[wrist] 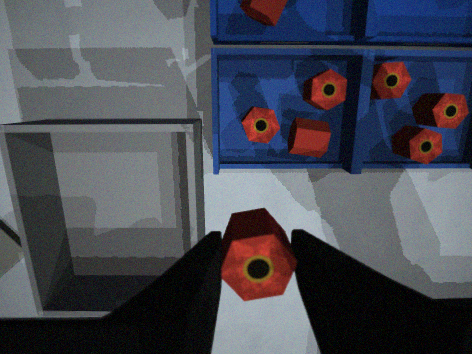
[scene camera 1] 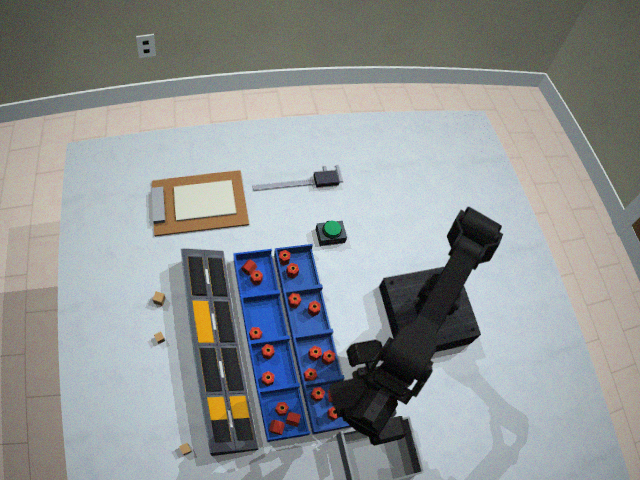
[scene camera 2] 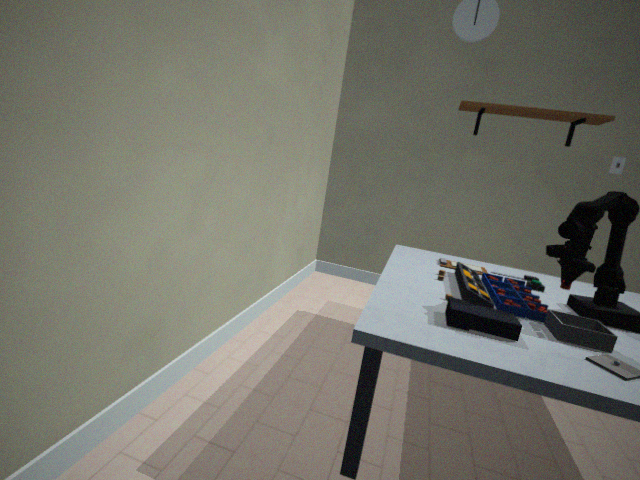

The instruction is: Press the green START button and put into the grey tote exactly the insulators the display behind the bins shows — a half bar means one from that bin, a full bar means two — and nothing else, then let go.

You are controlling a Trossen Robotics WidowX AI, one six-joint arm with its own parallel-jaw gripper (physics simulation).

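My gripper is shut on a red hexagonal insulator, held upright above the table beside the grey tote. The tote's floor shows no insulator in the wrist view; my fingers hide part of it. The blue bins hold red insulators, some lying on their sides. The display behind them shows one full orange bar in the second section from the top, left column, and two half bars in the bottom section. The green START button stands beyond the bins.
A clipboard and a caliper lie at the far side. Small wooden blocks lie behind the display. A black box stands by the display's near end. A flat grey plate lies near the tote.
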